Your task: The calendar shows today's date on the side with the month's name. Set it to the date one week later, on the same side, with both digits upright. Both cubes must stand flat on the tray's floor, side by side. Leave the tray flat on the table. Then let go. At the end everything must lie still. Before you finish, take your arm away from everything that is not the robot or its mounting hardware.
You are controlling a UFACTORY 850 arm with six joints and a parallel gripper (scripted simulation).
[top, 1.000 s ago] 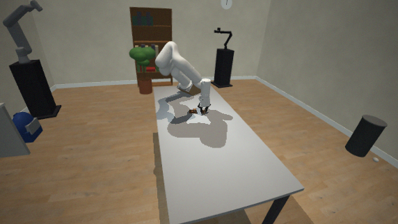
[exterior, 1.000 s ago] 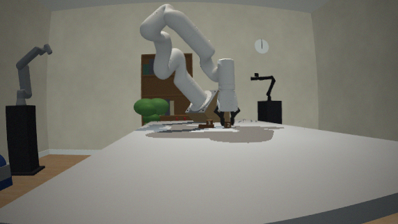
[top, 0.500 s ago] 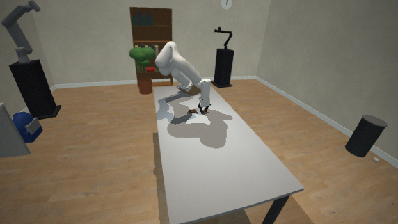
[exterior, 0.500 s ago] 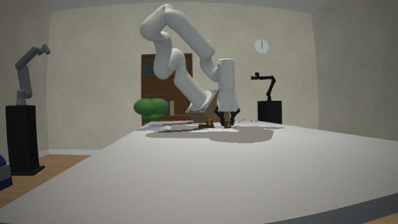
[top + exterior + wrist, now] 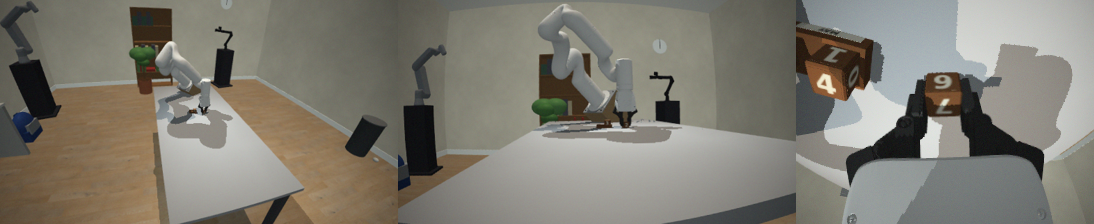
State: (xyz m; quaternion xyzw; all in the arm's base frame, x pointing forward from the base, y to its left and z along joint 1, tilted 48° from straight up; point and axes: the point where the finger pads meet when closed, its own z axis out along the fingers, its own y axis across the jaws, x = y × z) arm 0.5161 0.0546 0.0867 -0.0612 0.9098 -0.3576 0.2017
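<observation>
Now: hand 5 cm past the tray, 10 cm to the left of it and 2 cm above it. Round my hand: brown cube: 1 cm below.
</observation>
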